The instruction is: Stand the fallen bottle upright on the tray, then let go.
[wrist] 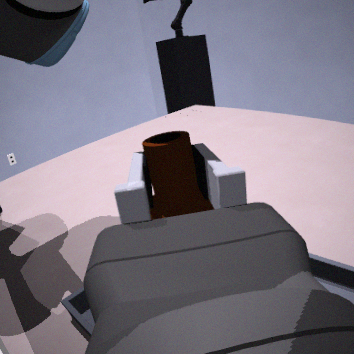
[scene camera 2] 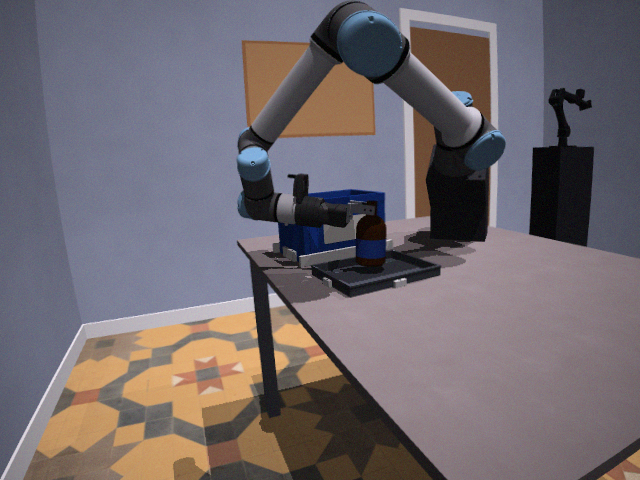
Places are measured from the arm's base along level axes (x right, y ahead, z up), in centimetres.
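Where they show: gripper, fingertip midpoint: (wrist: 170, 164) (scene camera 2: 375, 209); arm's base, link origin: (scene camera 2: 457, 160).
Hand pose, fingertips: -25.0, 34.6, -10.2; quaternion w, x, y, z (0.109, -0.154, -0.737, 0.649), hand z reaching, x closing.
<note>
Things, the pixels of their top centre, and the offset from my fingertips, as dx, dy, dz. "spot": a spot on its surface instead.
- brown bottle, top centre: (wrist: 169, 137) (scene camera 2: 370, 201) +0.3, +1.1, +2.0
- dark tray, top centre: (wrist: 224, 303) (scene camera 2: 374, 265) -2.1, +1.1, -13.3
- blue crate, surface spot: (scene camera 2: 299, 238) spot: +14.7, +17.7, -8.8
- white strip, surface spot: (scene camera 2: 330, 255) spot: +13.4, +9.5, -14.0
The brown bottle (scene camera 2: 371, 249) (wrist: 173, 172) with a blue label stands upright within the outline of the dark tray (scene camera 2: 351, 290) in the scene view. Its base shows low over the tray floor; whether it touches cannot be told for certain. My gripper (scene camera 2: 370, 208) (wrist: 170, 164) reaches in level from the left and is shut on the bottle's neck, one finger on each side, with the open mouth showing above the fingers in the wrist view. The bottle's lower part is hidden behind the gripper body in the wrist view.
A blue crate (scene camera 2: 299, 238) with a pale label stands right behind the tray, with a white strip (scene camera 2: 330, 255) along its front. The table's left edge runs close to the tray. The arm's dark pedestal (scene camera 2: 457, 206) stands farther back on the right.
</note>
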